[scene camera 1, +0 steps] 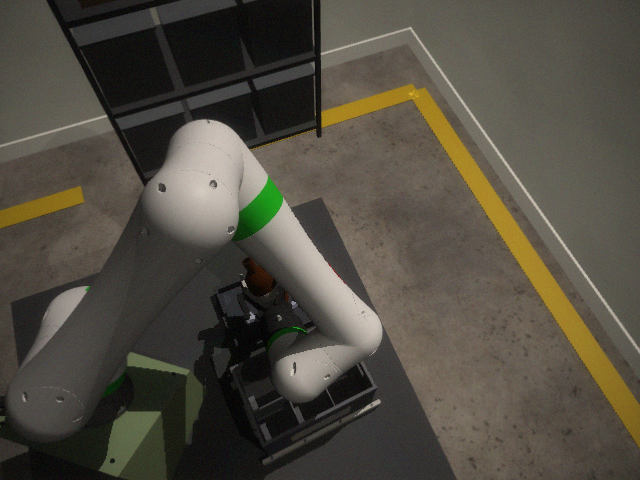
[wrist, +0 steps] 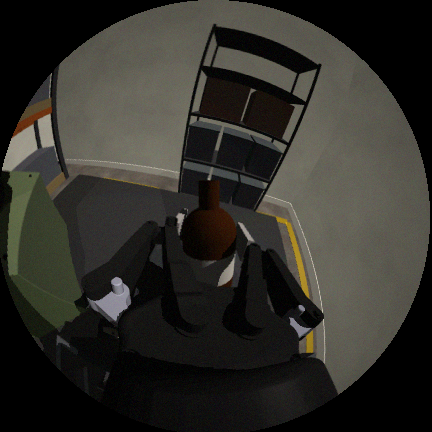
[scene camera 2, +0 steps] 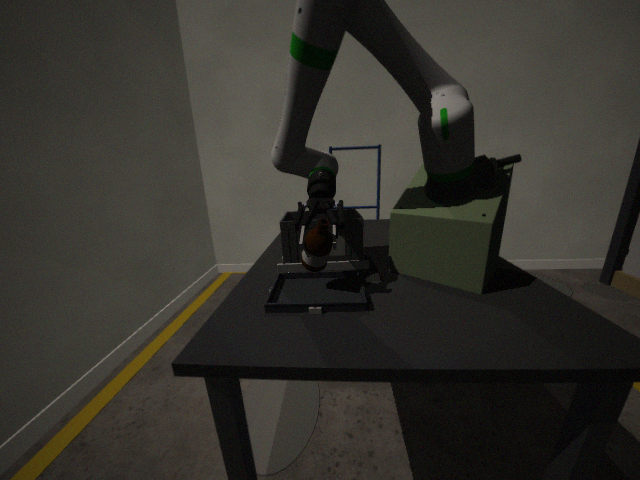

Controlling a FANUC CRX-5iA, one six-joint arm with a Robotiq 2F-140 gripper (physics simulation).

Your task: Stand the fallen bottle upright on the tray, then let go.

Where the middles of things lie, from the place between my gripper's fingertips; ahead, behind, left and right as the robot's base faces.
The brown bottle (scene camera 2: 318, 243) lies 30 mm to the right of my hand, 10 mm below it and 10 mm ahead of it.
